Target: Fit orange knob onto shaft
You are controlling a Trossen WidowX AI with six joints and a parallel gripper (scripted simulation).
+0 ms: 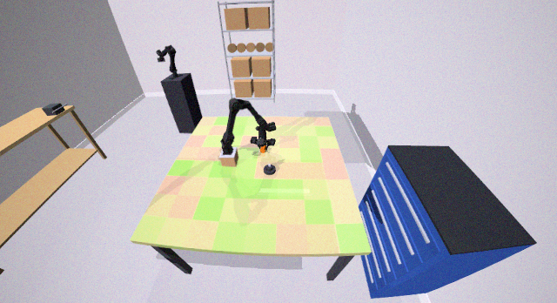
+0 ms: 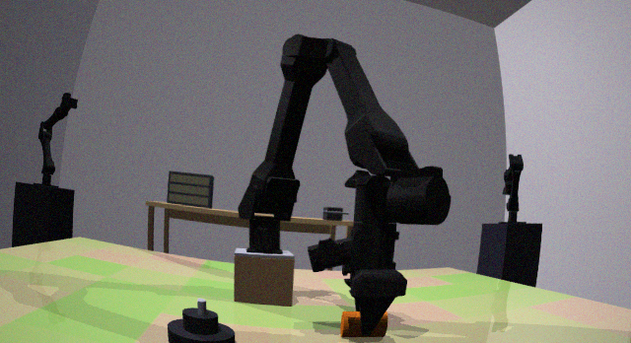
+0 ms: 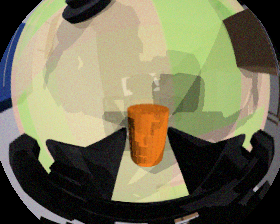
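Now: gripper tip 1 cm to the left of the orange knob and 1 cm below it. The rest, counted from my gripper tip: round black pedestal (7 cm ahead, 21 cm to the right, 2 cm above).
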